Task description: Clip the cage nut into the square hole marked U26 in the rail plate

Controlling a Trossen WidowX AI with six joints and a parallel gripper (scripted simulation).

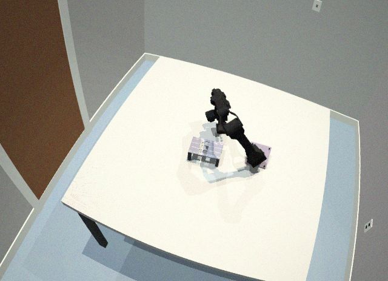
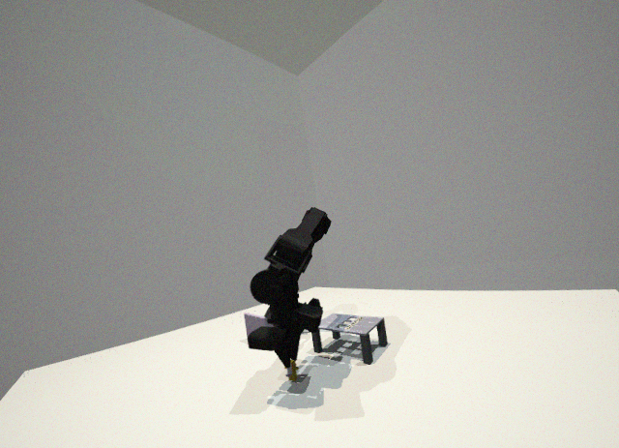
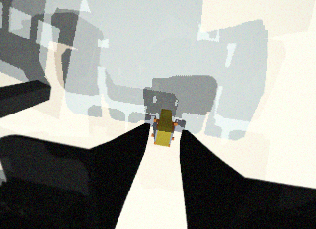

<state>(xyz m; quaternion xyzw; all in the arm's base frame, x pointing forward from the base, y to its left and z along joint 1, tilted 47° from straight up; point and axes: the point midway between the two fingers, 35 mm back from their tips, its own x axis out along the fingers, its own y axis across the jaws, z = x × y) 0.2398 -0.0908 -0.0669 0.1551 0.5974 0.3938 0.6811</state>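
Now: gripper tip 1 cm above the yellow cage nut.
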